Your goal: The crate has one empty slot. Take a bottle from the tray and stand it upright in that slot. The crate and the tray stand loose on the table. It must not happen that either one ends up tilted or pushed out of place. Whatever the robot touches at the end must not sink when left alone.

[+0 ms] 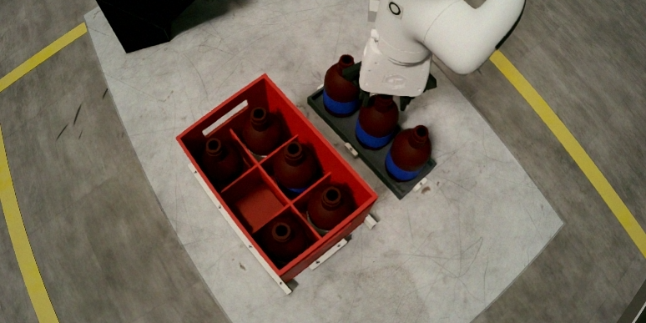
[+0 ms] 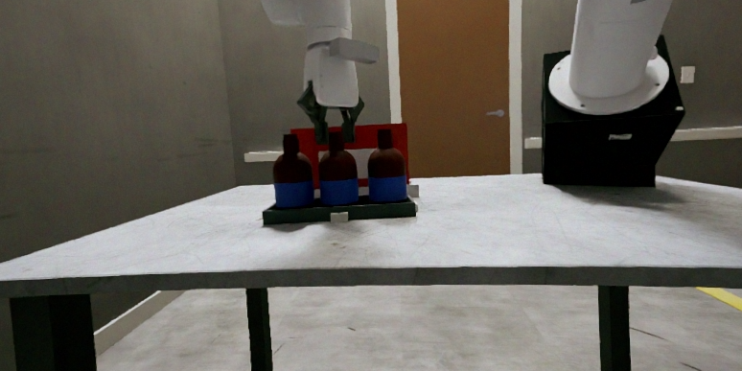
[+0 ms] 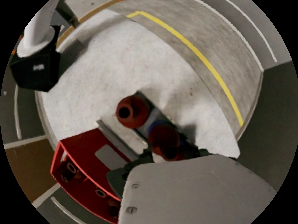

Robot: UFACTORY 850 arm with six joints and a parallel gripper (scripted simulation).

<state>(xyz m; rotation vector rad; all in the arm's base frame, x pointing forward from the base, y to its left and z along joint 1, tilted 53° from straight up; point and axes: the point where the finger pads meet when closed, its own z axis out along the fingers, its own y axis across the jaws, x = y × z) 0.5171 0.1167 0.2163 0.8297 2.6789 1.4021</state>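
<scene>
The dark grey tray is 140 mm below my hand. Also, from my hand: crate (50 mm ahead, 220 mm to the right, 70 mm below).
</scene>
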